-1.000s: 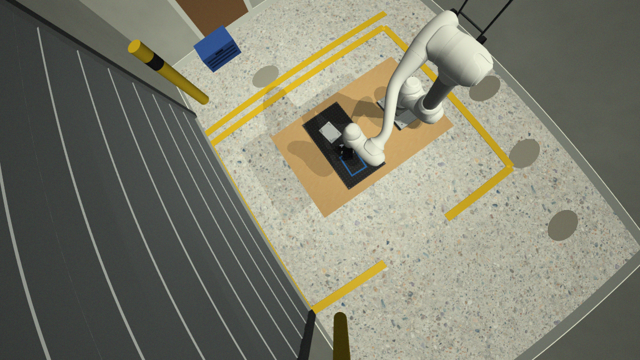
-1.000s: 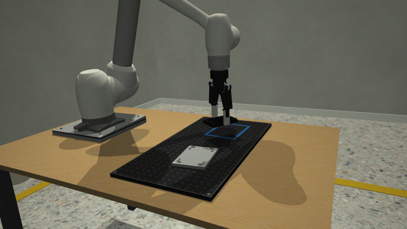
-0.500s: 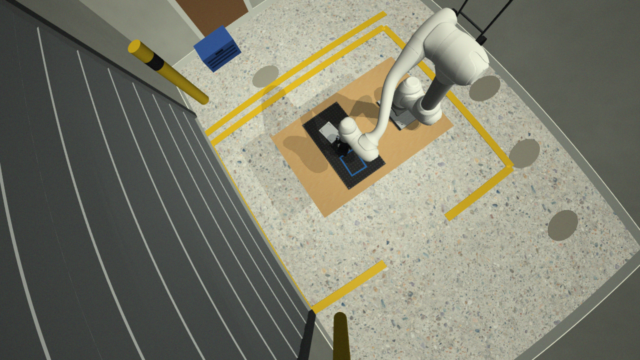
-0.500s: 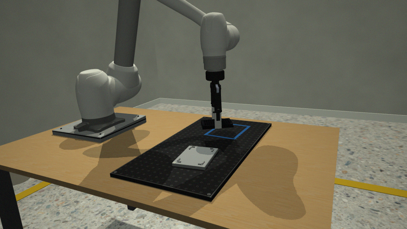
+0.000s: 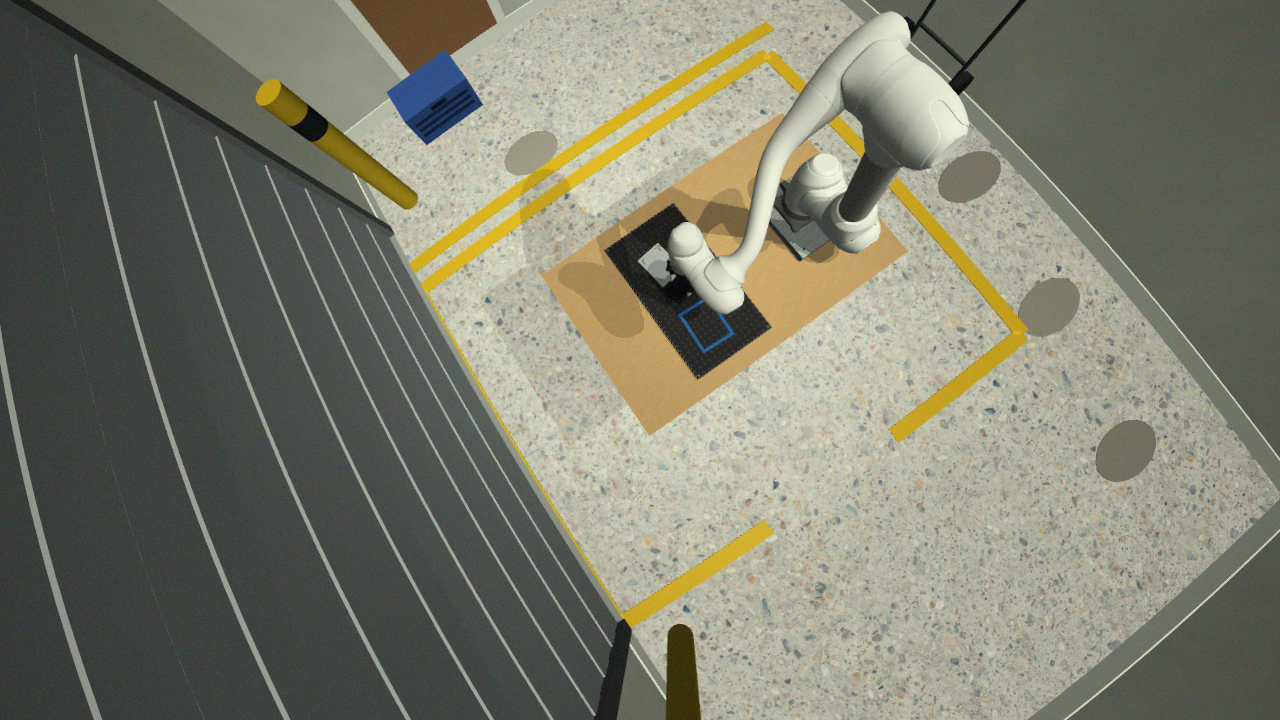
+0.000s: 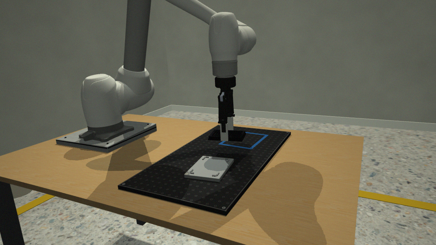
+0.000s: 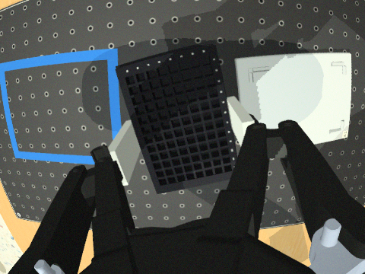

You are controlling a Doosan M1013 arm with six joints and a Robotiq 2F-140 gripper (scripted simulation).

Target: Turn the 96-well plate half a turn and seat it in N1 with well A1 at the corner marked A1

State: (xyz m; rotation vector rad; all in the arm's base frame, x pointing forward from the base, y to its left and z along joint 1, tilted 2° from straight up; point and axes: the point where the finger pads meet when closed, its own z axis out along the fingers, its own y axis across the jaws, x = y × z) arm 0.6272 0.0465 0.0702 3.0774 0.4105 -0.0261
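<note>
Now: the grey plate nest N1 10 mm ahead of my hand, 150 mm to the right of it and 90 mm below it. From my hand the other things lie so: A1 mark 30 mm behind, 230 mm to the right, 80 mm below; black 96-well plate 20 mm below.
</note>
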